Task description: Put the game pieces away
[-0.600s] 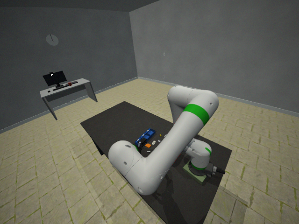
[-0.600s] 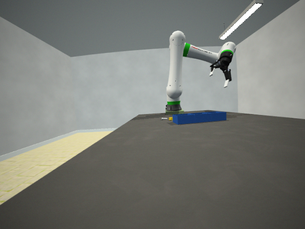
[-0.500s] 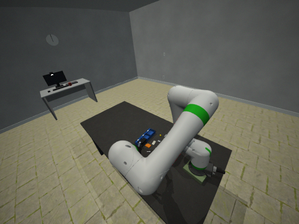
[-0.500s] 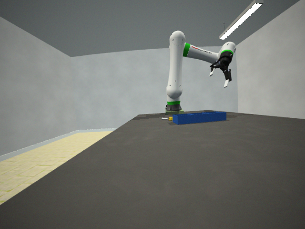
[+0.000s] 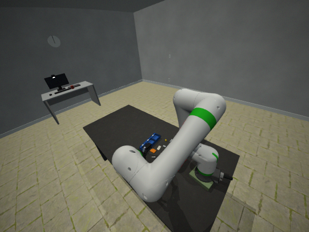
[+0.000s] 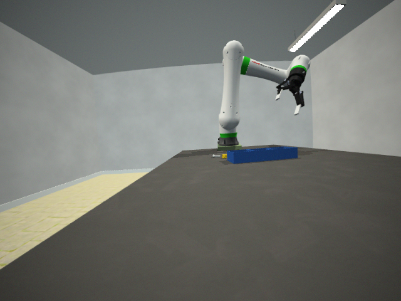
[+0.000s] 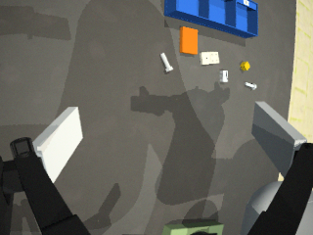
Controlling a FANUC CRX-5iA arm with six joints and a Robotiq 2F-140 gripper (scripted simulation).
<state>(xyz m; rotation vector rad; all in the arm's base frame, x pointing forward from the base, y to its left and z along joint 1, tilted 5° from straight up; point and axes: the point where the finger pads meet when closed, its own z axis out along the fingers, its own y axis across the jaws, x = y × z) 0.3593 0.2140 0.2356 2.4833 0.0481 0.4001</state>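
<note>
My gripper is now 190 mm short of the blue bin, 300 mm to the left of it and 230 mm above it. Round my hand: white domino 80 mm ahead, 290 mm to the right, 240 mm below; orange tile 110 mm ahead, 230 mm to the right, 240 mm below; pale grey piece 40 mm ahead, 330 mm to the right, 240 mm below.
</note>
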